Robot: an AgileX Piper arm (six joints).
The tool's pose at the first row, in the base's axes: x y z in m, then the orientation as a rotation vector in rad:
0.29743 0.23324 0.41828 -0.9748 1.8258 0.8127
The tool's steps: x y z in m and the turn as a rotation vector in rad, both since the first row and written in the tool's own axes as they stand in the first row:
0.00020 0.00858 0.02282 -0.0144 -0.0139 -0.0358
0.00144 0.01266 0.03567 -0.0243 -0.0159 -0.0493
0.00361 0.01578 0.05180 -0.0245 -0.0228 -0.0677
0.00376 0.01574 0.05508 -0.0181 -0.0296 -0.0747
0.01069 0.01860 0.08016 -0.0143 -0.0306 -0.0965
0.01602 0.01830 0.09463 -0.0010 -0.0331 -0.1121
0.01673 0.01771 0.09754 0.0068 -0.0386 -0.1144
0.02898 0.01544 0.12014 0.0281 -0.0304 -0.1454
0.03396 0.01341 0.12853 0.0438 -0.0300 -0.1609
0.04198 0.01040 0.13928 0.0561 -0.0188 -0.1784
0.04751 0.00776 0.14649 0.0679 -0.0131 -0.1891
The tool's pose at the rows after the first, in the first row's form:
0.29892 0.25623 0.41029 -1.0059 1.7880 0.8098
0.30008 0.26849 0.40466 -1.0221 1.7752 0.8119
0.30309 0.28274 0.39677 -1.0334 1.7576 0.8032
0.30437 0.28541 0.39534 -1.0311 1.7491 0.7950
0.30972 0.30560 0.37957 -1.0458 1.7353 0.7783
0.31410 0.31594 0.36900 -1.0485 1.7265 0.7567
0.31555 0.31788 0.36713 -1.0423 1.7223 0.7497
0.32279 0.33204 0.34681 -1.0582 1.7142 0.7072
0.32638 0.33660 0.33871 -1.0606 1.7081 0.6825
0.33084 0.34179 0.32679 -1.0729 1.7086 0.6559
0.33433 0.34492 0.31857 -1.0770 1.7089 0.6360

